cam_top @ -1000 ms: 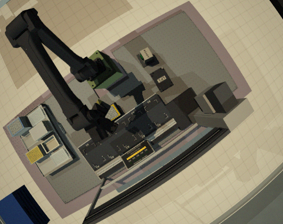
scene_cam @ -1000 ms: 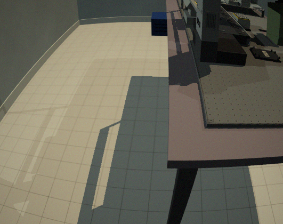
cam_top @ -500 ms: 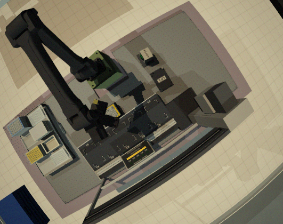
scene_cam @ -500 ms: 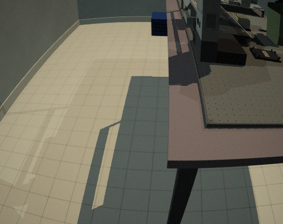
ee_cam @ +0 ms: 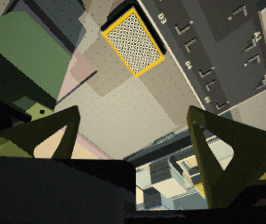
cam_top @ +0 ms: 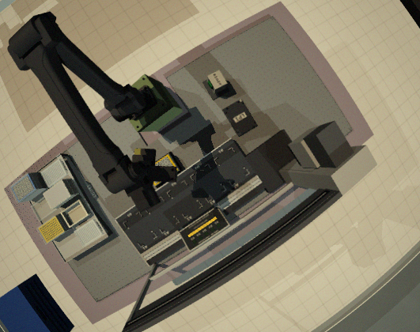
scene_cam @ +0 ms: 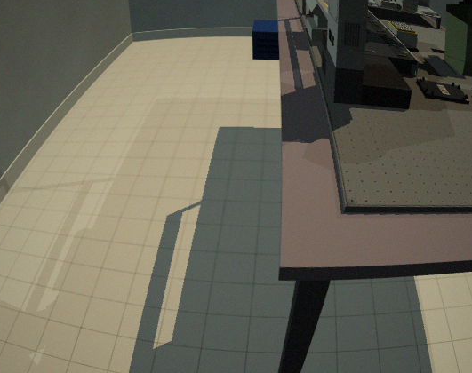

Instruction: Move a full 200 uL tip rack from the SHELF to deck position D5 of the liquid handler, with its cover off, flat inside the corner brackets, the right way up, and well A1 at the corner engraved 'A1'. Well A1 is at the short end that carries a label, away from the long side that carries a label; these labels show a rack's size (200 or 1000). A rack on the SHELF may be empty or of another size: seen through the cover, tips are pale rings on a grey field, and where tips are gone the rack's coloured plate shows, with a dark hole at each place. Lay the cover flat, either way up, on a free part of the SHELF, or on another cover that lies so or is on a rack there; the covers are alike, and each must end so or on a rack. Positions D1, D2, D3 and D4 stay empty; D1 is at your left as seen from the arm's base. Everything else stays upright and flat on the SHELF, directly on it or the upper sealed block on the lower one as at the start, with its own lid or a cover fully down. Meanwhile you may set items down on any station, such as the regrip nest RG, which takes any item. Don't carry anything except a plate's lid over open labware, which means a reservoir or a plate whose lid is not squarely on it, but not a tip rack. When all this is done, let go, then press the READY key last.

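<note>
My gripper is now 1 cm to the right of the yellow tip rack and 27 cm above it. The rest, counted from my hand: shelf label 9 cm behind, 36 cm to the right, 32 cm below; ready key box 20 cm behind, 38 cm to the left, 25 cm below; RG nest 31 cm below.
</note>
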